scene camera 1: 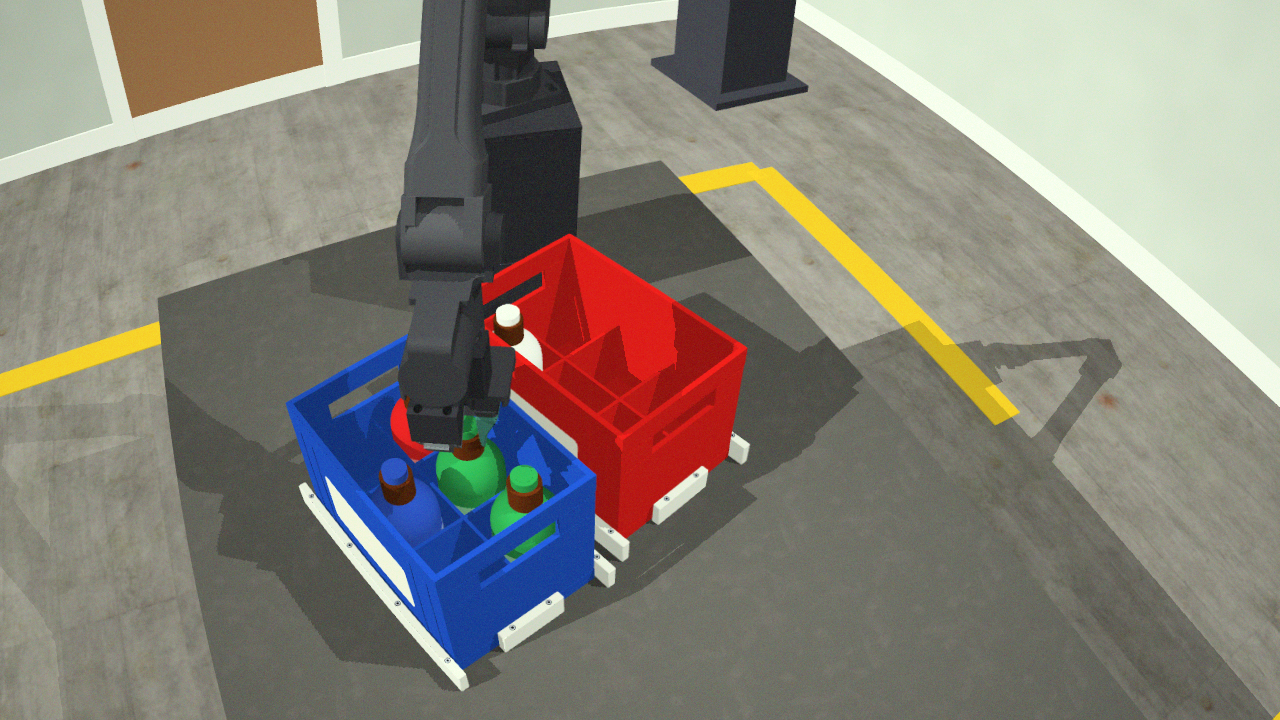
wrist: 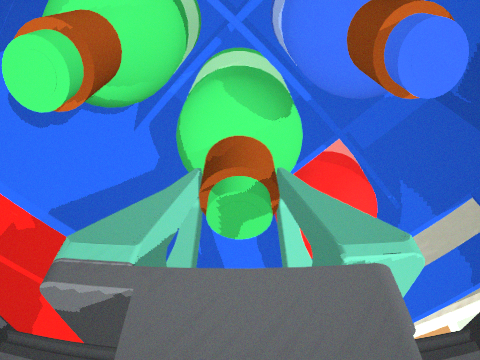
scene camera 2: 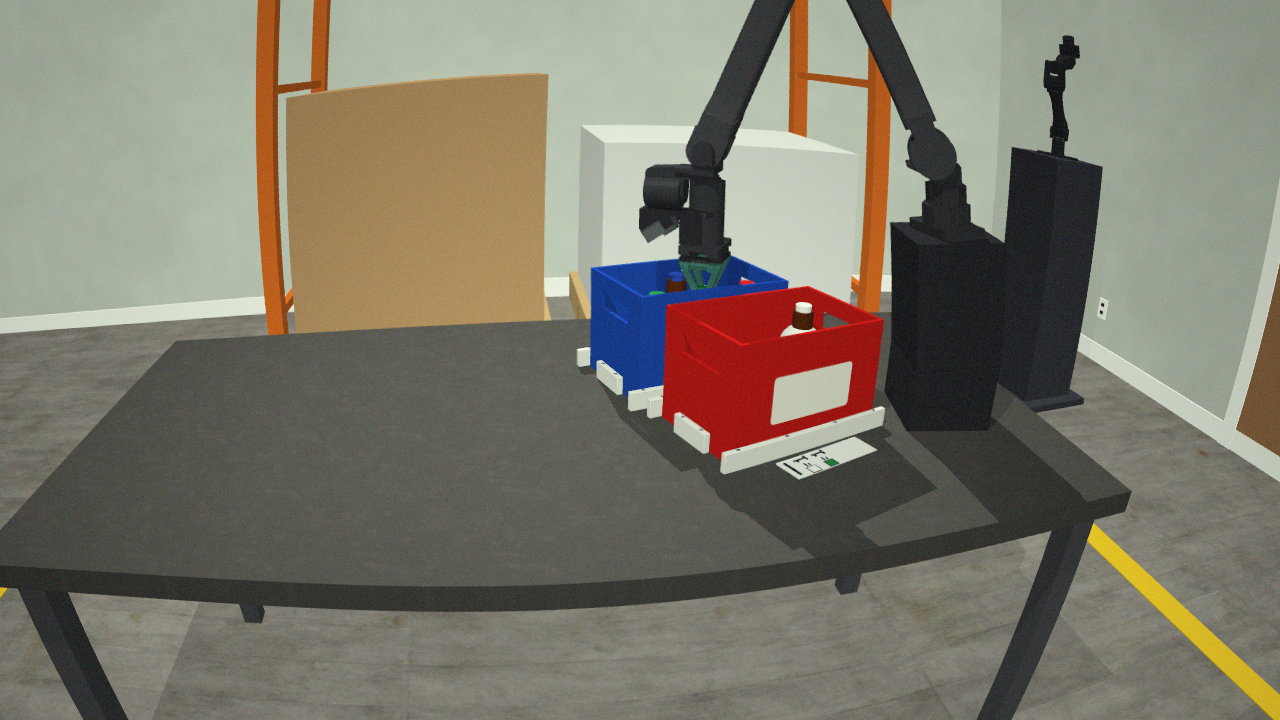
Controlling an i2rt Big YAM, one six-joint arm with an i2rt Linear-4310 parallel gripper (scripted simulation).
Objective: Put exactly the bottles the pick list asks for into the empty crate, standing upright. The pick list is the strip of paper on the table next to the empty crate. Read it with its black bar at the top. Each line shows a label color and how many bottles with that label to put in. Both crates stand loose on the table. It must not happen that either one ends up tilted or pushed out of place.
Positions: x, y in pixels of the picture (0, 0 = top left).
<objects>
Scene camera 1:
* gripper: 466, 440
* red bottle: 399, 426
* green bottle: 473, 474
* white bottle: 508, 322
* blue bottle: 411, 507
</objects>
